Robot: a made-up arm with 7 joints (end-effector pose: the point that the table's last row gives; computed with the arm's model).
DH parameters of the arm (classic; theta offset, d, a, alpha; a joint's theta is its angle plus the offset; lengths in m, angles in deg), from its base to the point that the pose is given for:
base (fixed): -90 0.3 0.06 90
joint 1: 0 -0.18 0.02 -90
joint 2: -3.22 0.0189 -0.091 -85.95
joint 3: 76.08 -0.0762 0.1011 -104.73
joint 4: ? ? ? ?
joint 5: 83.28 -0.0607 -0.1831 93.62
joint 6: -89.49 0.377 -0.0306 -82
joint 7: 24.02 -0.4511 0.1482 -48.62
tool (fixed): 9.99 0.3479 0 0
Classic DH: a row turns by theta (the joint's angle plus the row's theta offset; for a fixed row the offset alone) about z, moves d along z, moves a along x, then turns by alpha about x.
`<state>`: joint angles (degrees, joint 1 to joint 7).
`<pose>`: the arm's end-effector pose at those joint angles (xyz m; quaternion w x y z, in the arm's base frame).
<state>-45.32 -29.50 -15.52 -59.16 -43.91 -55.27 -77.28</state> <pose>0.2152 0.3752 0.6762 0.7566 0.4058 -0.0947 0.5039</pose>
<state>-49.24 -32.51 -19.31 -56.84 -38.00 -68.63 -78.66</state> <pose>0.2551 0.4210 0.5869 0.8008 0.3218 -0.0201 0.5047</pose>
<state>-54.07 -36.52 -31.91 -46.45 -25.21 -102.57 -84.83</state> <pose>0.1966 0.4595 0.2658 0.7815 0.0702 0.2597 0.5629</pose>
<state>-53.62 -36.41 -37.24 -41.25 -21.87 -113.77 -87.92</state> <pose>0.1213 0.4205 0.1525 0.7221 -0.0291 0.3613 0.5893</pose>
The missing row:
joint 4: 3.21 -0.1155 -0.0366 -79.39
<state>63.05 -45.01 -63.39 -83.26 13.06 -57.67 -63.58</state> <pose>0.3868 -0.3958 0.1444 0.4512 -0.8097 0.3737 -0.0351</pose>
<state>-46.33 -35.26 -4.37 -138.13 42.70 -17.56 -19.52</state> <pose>0.3161 -0.0039 0.5686 0.5351 -0.1285 -0.8278 -0.1089</pose>
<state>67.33 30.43 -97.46 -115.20 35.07 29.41 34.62</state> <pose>0.2346 -0.2537 0.1545 0.0910 -0.2176 0.0278 -0.9714</pose>
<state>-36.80 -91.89 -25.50 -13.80 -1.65 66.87 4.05</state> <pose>0.3825 -0.1535 0.1124 0.5185 -0.2647 -0.1975 -0.7888</pose>
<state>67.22 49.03 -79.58 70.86 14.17 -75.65 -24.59</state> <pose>0.0493 -0.3043 0.4179 0.4826 -0.6035 0.5225 -0.3603</pose>
